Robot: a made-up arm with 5 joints.
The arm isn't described. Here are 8 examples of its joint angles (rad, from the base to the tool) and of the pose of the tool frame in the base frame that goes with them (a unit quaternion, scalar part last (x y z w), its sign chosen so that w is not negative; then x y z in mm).
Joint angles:
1: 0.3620 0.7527 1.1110 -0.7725 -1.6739
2: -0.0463 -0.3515 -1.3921 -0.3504 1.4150
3: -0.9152 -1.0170 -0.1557 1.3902 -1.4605
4: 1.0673 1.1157 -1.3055 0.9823 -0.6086
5: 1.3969 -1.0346 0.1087 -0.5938 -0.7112
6: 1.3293 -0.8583 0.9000 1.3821 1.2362
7: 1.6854 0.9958 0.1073 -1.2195 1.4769
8: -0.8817 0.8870 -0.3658 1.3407 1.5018
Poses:
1: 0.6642 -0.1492 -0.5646 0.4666 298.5 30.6 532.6
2: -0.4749 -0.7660 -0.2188 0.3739 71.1 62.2 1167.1
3: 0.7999 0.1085 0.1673 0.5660 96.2 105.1 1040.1
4: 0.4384 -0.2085 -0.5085 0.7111 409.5 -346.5 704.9
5: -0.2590 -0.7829 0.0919 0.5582 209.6 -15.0 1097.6
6: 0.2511 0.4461 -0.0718 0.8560 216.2 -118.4 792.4
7: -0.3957 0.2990 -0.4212 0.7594 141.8 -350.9 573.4
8: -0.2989 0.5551 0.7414 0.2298 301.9 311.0 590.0
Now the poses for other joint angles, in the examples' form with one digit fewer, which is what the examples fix.
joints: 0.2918 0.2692 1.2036 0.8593 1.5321
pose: 0.202 0.708 0.518 0.436 228 36 599
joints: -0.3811 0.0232 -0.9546 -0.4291 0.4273
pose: -0.005 -0.766 0.309 0.563 320 155 1118
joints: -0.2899 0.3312 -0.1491 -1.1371 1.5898
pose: -0.540 -0.476 0.144 0.679 468 169 874
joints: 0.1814 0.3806 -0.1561 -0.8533 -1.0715
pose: 0.556 -0.565 0.193 0.578 534 15 839
